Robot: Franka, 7 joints.
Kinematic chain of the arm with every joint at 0, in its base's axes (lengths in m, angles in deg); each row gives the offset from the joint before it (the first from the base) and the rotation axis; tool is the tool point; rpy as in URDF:
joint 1: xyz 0 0 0.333 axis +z
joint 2: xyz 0 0 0 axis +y
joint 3: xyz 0 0 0.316 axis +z
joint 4: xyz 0.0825 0 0 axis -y
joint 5: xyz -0.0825 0 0.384 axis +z
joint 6: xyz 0 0 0 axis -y
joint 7: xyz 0.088 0 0 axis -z
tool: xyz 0 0 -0.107 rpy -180 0 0
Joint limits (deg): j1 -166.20..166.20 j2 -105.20..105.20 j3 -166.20..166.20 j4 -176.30..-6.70 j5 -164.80..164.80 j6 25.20..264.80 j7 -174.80..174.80
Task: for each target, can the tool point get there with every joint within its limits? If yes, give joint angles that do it. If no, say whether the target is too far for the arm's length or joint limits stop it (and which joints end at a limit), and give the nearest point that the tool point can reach.
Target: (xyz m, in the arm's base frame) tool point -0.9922 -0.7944 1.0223
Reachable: no: too far | nearest point -0.5887 -0.4713 0.7420 | short by 0.588 m
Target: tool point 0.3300 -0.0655 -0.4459
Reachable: no: joint limits stop it (at a limit: joint 2) | nearest point 0.3226 -0.0640 -0.3588 | short by 0.087 m
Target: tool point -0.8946 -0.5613 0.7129
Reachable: no: too far | nearest point -0.6838 -0.4290 0.6234 | short by 0.264 m
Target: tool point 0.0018 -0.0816 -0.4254
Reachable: no: joint limits stop it (at a limit: joint 2) | nearest point 0.0025 -0.1130 -0.3327 | short by 0.098 m
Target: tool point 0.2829 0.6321 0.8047
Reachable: yes | joints -125.52 -83.35 -19.46 -47.69 -77.40 140.87 -10.35
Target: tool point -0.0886 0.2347 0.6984
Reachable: yes | joints 107.29 -49.24 16.22 -129.64 -57.79 72.45 -4.00
